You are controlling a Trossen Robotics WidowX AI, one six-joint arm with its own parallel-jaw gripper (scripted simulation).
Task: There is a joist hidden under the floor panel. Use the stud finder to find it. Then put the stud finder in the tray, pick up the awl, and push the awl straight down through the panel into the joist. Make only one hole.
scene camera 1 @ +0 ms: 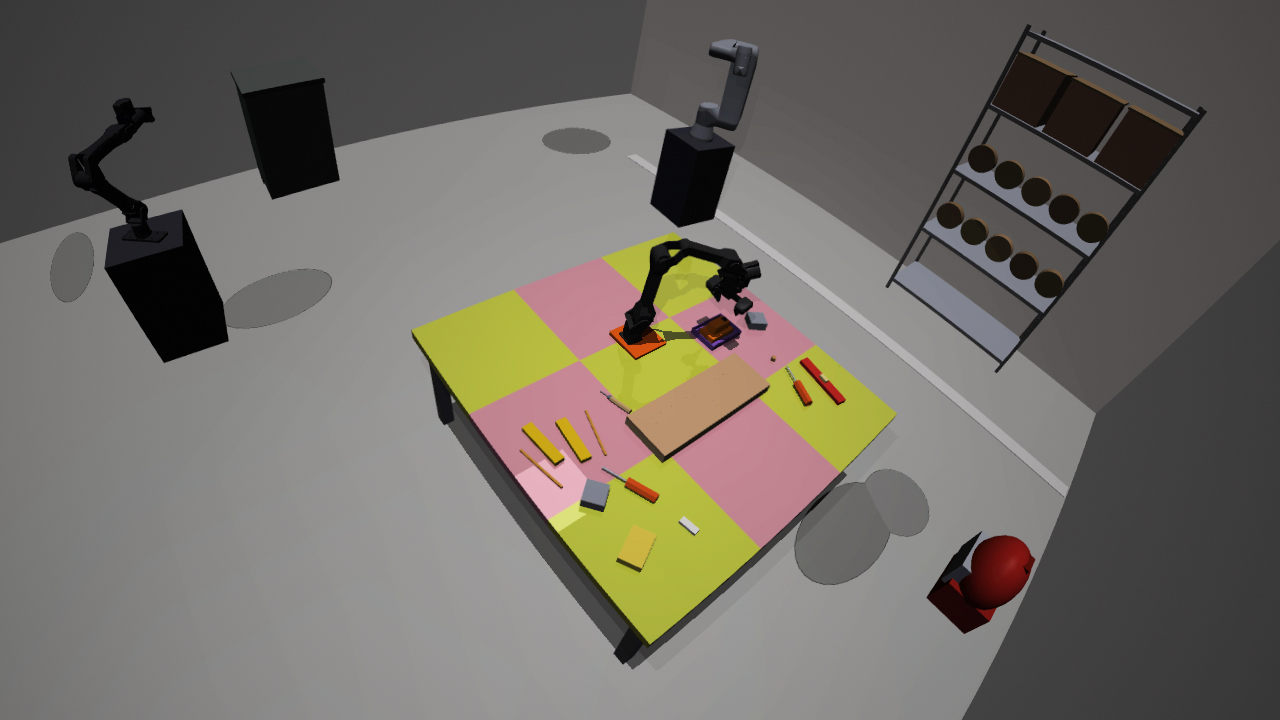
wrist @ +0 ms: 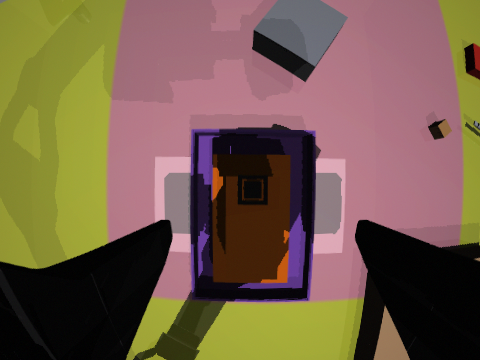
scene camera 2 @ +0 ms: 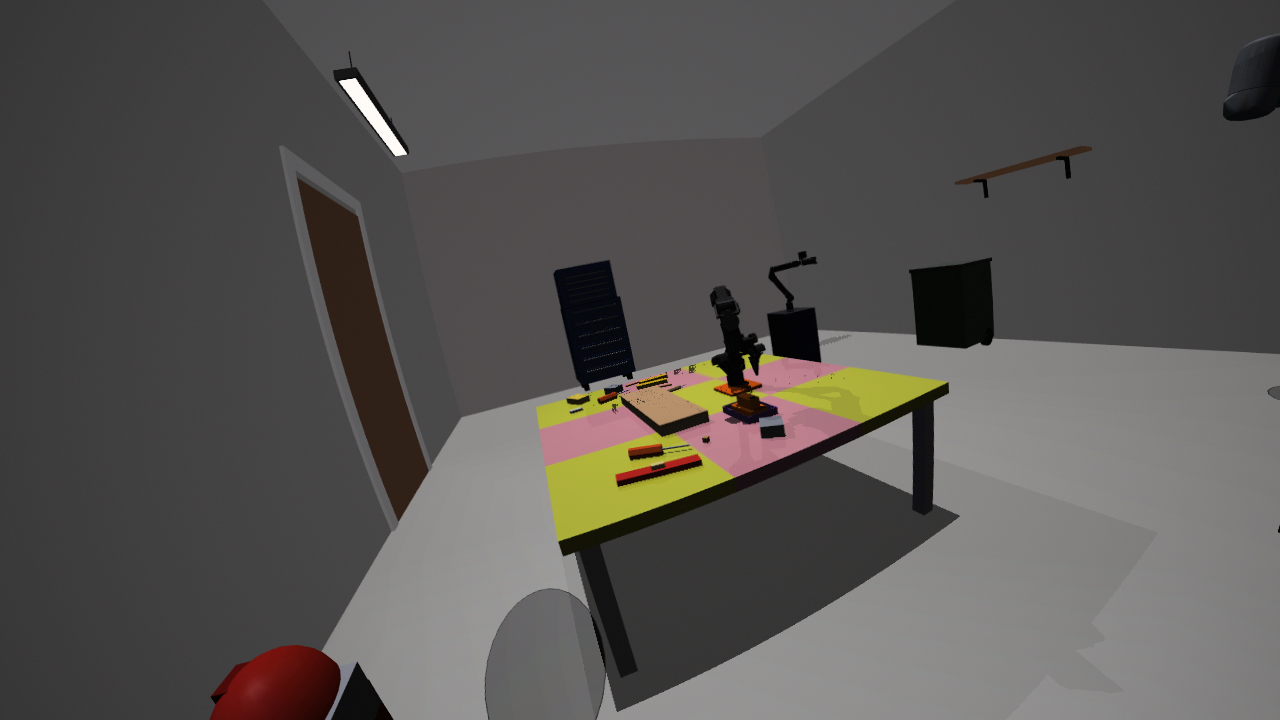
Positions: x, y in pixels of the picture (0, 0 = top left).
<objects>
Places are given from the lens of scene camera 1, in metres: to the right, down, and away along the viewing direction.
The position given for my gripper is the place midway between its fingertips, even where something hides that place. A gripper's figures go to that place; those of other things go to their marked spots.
my gripper point(scene camera 1: 727, 308): 0.33, -0.19, 1.98
grey block point(scene camera 1: 594, 495): -0.13, 0.38, 1.47
</objects>
